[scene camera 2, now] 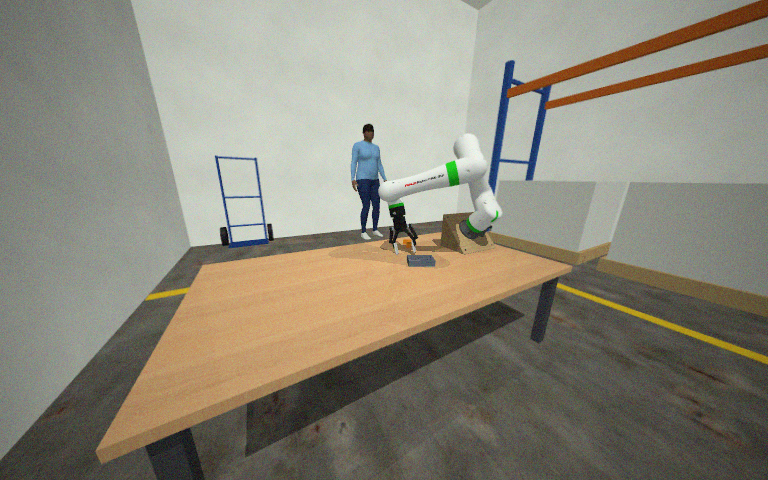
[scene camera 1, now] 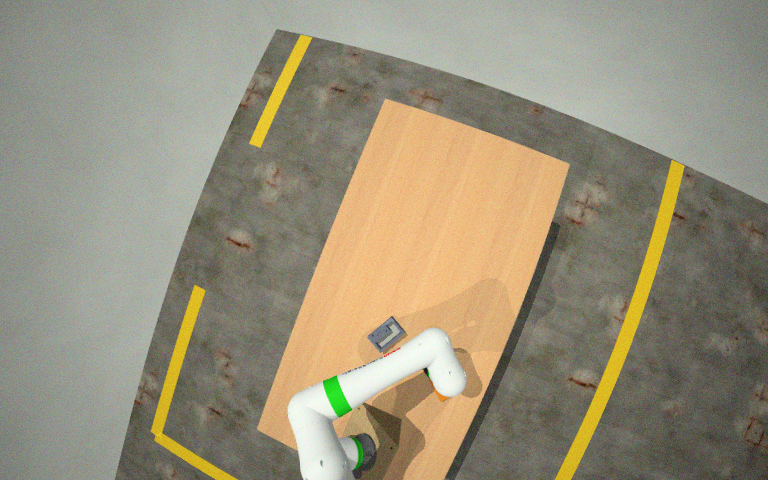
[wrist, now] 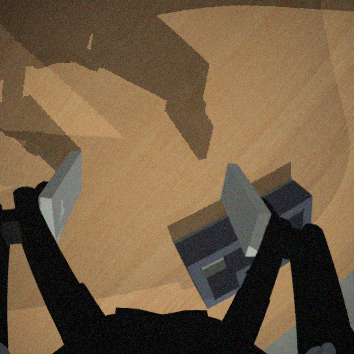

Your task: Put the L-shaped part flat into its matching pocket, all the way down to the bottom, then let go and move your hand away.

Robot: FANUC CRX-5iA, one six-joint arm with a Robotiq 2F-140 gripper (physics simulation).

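Frame: origin at the arm's base, x ahead, y left, z up, level; metres.
Seen in the pictures: gripper, between the fingertips: (scene camera 2: 406,252) (wrist: 153,175); arm's base, origin of its link: (scene camera 2: 468,229) (scene camera 1: 364,451).
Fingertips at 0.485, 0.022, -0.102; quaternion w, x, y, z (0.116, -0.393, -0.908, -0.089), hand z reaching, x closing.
Pixels of each thing's top centre, then the offset from my fingertips to it, as dx, dy, dz. "spot": a spot on its surface instead. Level surfaces: height alone.
- small slate-grey block, centre of its top: (wrist: 258,257) (scene camera 1: 385,335) (scene camera 2: 420,257) -0.012, +0.147, +0.020
- L-shaped pocket, a spot on its surface: (wrist: 220,285) spot: +0.042, +0.162, +0.007
- small orange piece, centre of its top: (scene camera 1: 441,388) (scene camera 2: 407,241) -0.101, -0.178, +0.013
- wooden table, height of its surface: dz -0.016
A small slate-grey block (scene camera 1: 377,335) (scene camera 2: 420,261) (wrist: 200,245) with an L-shaped pocket (wrist: 220,285) lies on the table; the right finger covers part of it in the wrist view. A small orange piece (scene camera 1: 441,397) (scene camera 2: 407,242) shows beside the arm's wrist from above and low behind the fingers in scene camera 2. I cannot tell its shape; it does not show in the wrist view. My gripper (scene camera 2: 404,249) (wrist: 153,175) points down just above the table beside the block. Its fingers stand wide apart, with bare wood showing between the pads. Scene camera 1 hides it under the arm.
The wooden table (scene camera 1: 453,198) (scene camera 2: 294,316) carries the arm's wedge-shaped base (scene camera 1: 370,424) (scene camera 2: 455,232). The arm passes over the table close to the block. A person (scene camera 2: 368,164), a blue hand truck (scene camera 2: 242,196) and a blue rack post (scene camera 2: 501,124) stand beyond it.
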